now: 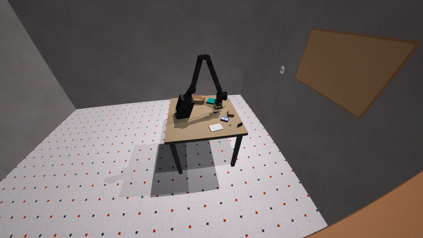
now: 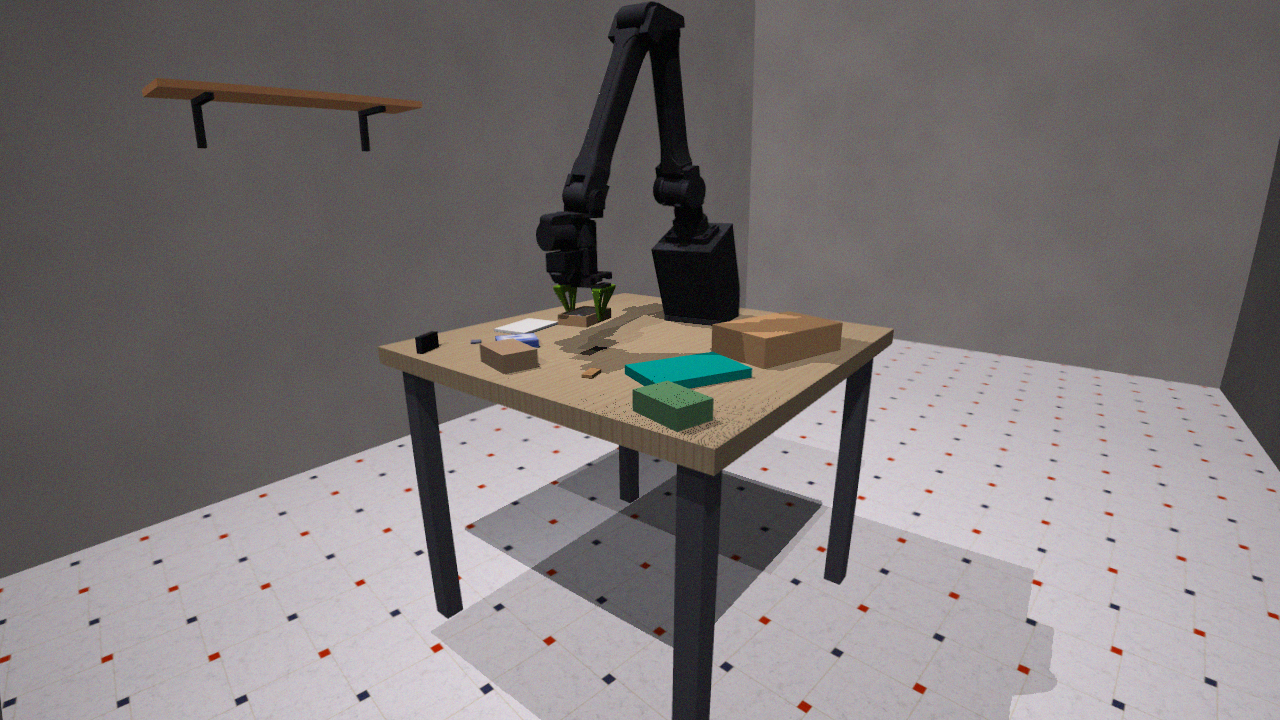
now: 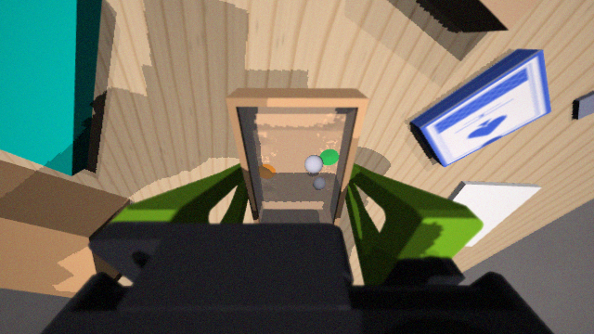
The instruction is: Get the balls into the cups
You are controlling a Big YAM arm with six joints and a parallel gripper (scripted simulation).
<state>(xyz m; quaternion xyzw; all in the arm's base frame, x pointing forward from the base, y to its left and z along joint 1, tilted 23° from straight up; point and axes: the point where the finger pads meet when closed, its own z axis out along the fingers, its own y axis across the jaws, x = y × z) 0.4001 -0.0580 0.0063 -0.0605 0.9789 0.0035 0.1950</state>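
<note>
The wooden puzzle lies 1 cm below my hand. Also, from my hand: teal slab 26 cm to the left, 7 cm below, 3 cm ahead; blue-and-white box 17 cm to the right, 7 cm below, 4 cm ahead; small brown block 15 cm ahead, 8 cm to the right, 6 cm below.
</note>
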